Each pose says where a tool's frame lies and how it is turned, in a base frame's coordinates. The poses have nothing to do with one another.
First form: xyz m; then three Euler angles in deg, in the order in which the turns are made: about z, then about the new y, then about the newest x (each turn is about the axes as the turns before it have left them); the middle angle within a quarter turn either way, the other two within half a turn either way.
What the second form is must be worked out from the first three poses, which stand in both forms.
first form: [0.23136, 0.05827, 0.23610, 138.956, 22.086, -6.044]
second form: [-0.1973, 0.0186, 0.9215, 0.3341, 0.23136, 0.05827, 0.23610]
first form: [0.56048, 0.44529, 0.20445, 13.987, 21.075, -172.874]
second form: [-0.9753, -0.1082, 0.1886, 0.0384, 0.56048, 0.44529, 0.20445]
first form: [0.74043, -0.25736, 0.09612, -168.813, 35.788, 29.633]
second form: [0.3193, -0.2132, -0.9233, 0.0115, 0.74043, -0.25736, 0.09612]
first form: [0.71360, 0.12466, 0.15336, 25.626, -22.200, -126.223]
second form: [-0.8341, -0.2790, -0.0690, 0.4708, 0.71360, 0.12466, 0.15336]
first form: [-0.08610, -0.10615, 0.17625, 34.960, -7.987, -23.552]
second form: [-0.1737, -0.1262, 0.2798, 0.9357, -0.08610, -0.10615, 0.17625]
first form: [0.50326, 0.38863, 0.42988, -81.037, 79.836, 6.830]
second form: [0.4509, 0.4573, -0.5265, 0.5572, 0.50326, 0.38863, 0.42988]
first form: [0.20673, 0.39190, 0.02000, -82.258, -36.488, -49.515]
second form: [-0.4866, 0.0475, -0.6660, 0.5634, 0.20673, 0.39190, 0.02000]
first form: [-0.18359, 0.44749, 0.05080, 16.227, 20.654, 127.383]
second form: [0.8619, 0.2031, -0.0976, 0.4543, -0.18359, 0.44749, 0.05080]
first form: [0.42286, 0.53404, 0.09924, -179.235, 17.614, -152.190]
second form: [0.0304, 0.9595, -0.2365, 0.1502, 0.42286, 0.53404, 0.09924]
